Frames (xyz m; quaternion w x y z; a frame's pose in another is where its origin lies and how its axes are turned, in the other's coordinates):
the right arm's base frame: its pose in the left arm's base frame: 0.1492 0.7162 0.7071 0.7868 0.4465 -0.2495 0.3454
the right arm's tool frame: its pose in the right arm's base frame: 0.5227 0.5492 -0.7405 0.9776 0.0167 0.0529 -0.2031
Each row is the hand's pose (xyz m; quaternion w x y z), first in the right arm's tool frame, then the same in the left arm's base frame.
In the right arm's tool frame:
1: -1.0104 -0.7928 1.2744 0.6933 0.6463 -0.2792 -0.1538
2: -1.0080 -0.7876 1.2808 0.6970 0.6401 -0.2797 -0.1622
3: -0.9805 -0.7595 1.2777 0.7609 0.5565 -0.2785 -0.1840
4: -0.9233 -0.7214 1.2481 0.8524 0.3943 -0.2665 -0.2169
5: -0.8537 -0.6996 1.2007 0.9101 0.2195 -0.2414 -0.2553
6: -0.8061 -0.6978 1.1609 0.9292 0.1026 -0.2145 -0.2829
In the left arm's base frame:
1: -0.3976 0.0318 0.6729 0.2764 0.9541 -0.1023 -0.0536
2: -0.3977 0.0292 0.6811 0.2842 0.9516 -0.1003 -0.0608
3: -0.3858 0.0513 0.7115 0.3831 0.9138 -0.1127 -0.0744
4: -0.3524 0.1079 0.7473 0.5466 0.8218 -0.1298 -0.0947
5: -0.3010 0.1755 0.7661 0.6903 0.7009 -0.1321 -0.1217
6: -0.2601 0.2222 0.7650 0.7713 0.6087 -0.1221 -0.1405

